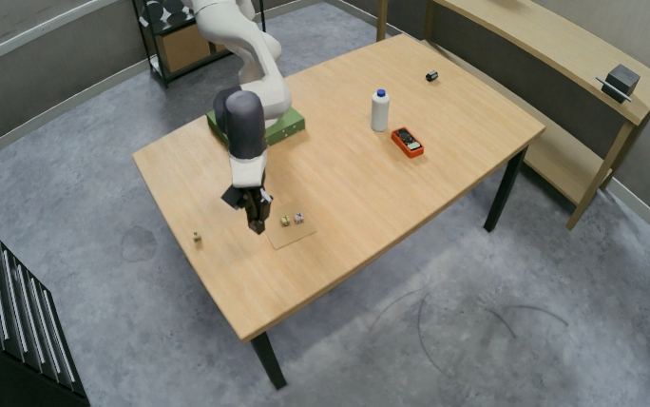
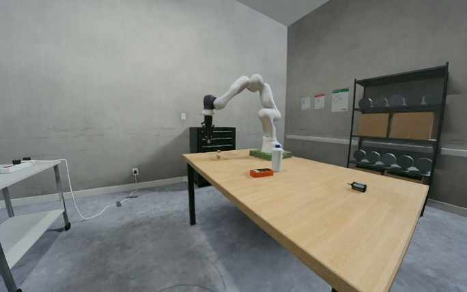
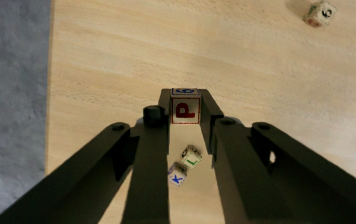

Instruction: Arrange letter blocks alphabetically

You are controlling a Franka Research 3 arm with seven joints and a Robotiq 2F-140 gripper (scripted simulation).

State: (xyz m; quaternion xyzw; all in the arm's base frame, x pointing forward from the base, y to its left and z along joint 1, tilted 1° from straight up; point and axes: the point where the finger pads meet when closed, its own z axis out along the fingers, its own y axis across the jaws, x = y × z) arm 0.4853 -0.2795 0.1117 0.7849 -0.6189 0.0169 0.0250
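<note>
My hand is 14 cm above the block, 11 cm to the right of it and 5 cm past it. The rest, counted from my hand: white bottle (63 cm to the left, 22 cm behind, 8 cm below); then tan mat (16 cm below, 11 cm to the left, 5 cm behind); then orange meter (65 cm to the left, 14 cm below, 8 cm behind).
</note>
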